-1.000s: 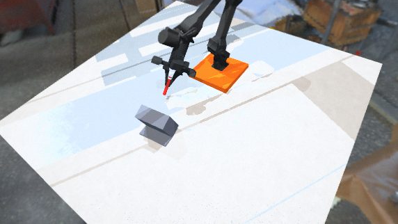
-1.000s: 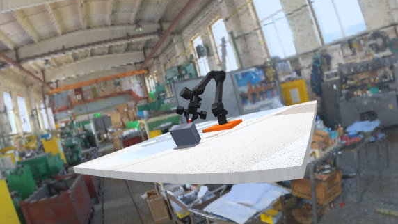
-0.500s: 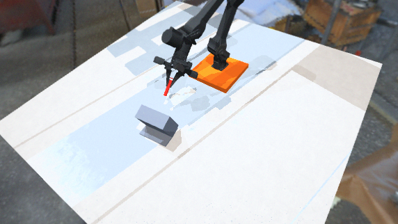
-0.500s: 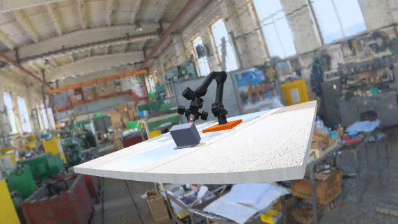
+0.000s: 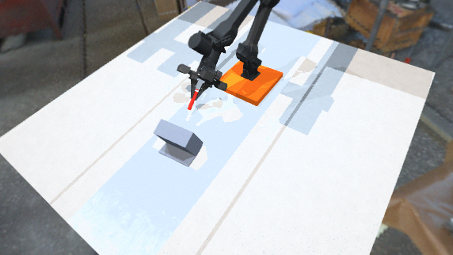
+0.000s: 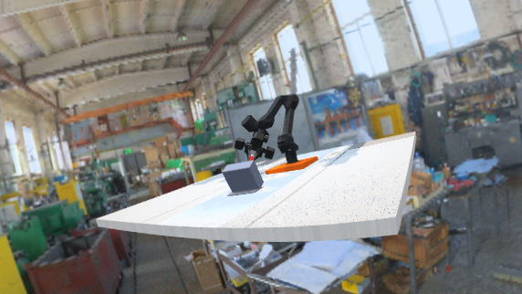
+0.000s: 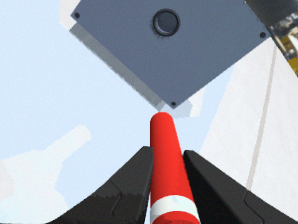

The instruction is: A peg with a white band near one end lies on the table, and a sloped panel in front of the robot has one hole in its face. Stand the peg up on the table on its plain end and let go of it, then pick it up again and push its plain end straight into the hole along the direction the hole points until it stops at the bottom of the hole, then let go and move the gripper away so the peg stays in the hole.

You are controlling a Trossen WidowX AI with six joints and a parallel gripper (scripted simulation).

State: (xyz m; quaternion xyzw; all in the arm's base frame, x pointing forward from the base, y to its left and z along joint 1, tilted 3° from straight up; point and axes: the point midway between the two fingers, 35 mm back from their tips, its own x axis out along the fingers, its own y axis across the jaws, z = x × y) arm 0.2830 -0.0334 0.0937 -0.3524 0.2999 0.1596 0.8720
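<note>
My gripper tip is now 14 cm short of the panel, 5 cm to the right of it and 4 cm above it. Also, from my gripper tip: red peg (1 cm behind, 1 cm above).
</note>
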